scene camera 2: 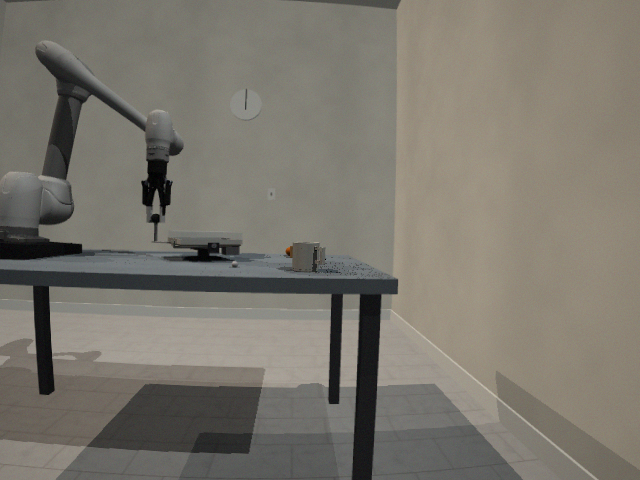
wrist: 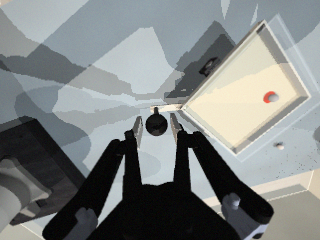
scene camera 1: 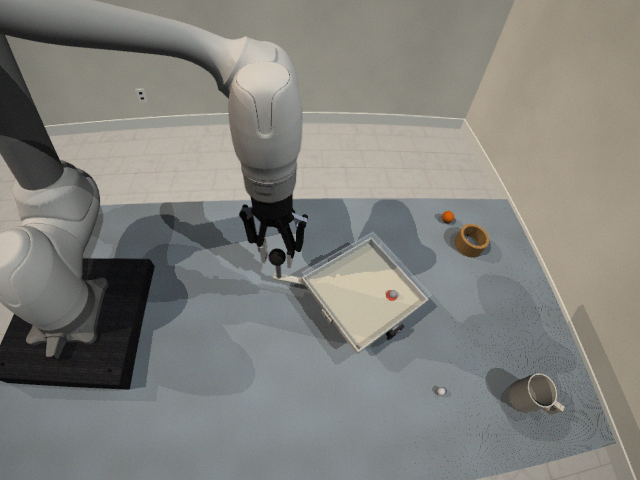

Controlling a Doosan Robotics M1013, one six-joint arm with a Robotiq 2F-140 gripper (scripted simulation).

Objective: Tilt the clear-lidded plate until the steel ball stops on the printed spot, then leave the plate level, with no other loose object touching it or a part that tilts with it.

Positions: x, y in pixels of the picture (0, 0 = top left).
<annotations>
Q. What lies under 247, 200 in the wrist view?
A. My gripper.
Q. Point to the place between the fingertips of my gripper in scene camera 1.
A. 277, 260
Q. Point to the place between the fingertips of my gripper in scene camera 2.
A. At 155, 222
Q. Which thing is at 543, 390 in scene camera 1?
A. A mug.
</annotations>
